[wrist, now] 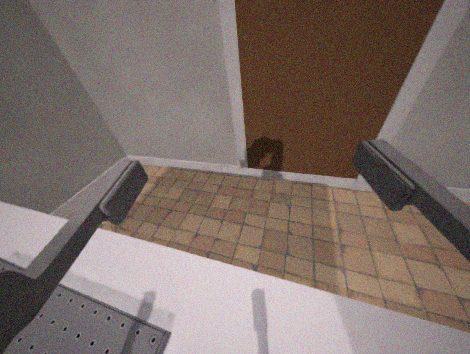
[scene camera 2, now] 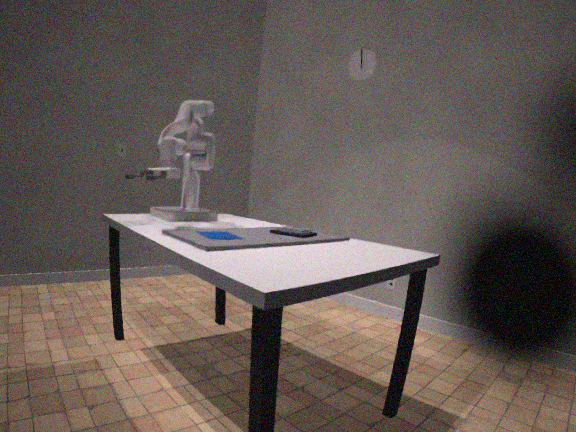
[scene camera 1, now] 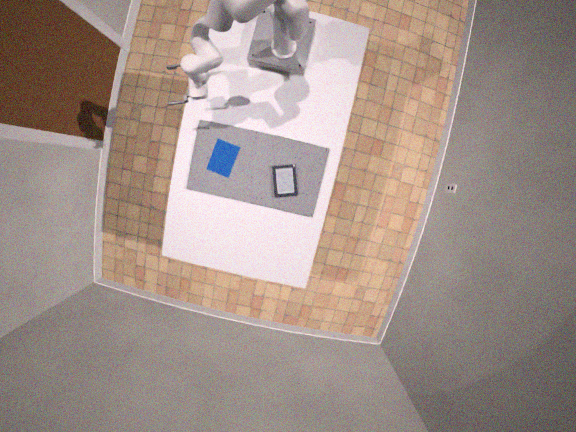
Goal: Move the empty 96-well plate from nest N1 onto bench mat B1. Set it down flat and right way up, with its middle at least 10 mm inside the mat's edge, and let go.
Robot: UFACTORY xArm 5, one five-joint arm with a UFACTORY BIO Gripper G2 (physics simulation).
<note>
In view: my gripper (wrist: 243, 160) and a blue bench mat B1 (scene camera 1: 224, 154).
</note>
